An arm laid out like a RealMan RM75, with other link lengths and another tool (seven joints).
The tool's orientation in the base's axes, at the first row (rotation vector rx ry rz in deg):
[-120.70, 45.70, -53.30]
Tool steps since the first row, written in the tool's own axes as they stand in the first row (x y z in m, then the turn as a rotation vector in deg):
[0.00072, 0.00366, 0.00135, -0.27, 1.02, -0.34]
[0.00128, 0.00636, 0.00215, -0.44, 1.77, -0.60]
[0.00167, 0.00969, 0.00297, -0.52, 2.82, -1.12]
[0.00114, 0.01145, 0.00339, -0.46, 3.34, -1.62]
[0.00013, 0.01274, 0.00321, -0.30, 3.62, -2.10]
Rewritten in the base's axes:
[0.00055, -0.00218, -0.00327, -0.68, -0.50, -0.72]
[0.00082, -0.00387, -0.00557, -1.16, -0.89, -1.24]
[0.00085, -0.00579, -0.00844, -1.89, -1.61, -1.83]
[0.00044, -0.00626, -0.01022, -2.38, -2.12, -1.96]
[-0.00058, -0.00631, -0.01151, -2.74, -2.56, -1.87]

